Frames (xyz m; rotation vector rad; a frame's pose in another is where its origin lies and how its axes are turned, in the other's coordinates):
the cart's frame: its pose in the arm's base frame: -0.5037 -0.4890 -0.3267 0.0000 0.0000 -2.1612
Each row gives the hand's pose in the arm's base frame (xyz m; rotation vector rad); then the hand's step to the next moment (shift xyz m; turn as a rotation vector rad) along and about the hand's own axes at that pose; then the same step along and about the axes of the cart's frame.
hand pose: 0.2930 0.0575 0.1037 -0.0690 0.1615 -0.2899
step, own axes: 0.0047 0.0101 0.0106 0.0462 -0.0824 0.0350
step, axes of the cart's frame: -0.0123 0.0026 0.0088 0.0605 0.0725 0.0351
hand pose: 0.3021 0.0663 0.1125 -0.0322 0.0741 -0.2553
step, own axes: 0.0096 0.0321 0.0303 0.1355 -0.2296 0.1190
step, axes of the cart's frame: -0.0353 0.0000 0.0282 0.1650 0.2096 0.1187
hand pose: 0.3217 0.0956 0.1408 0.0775 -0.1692 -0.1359
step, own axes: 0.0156 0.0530 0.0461 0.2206 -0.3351 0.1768
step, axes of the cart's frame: -0.0470 -0.0146 0.0525 0.2315 0.3259 0.1800
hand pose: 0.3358 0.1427 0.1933 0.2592 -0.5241 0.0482
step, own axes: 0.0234 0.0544 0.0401 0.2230 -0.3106 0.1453
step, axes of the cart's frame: -0.0317 -0.0277 0.0578 0.1969 0.3205 0.1606
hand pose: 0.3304 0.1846 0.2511 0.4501 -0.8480 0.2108
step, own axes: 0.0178 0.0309 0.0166 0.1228 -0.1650 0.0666
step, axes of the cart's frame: -0.0105 -0.0198 0.0323 0.0950 0.1758 0.0826
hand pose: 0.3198 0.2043 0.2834 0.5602 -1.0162 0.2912
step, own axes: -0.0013 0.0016 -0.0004 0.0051 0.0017 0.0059
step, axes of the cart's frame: -0.0007 -0.0018 -0.0008 0.0031 -0.0009 0.0073
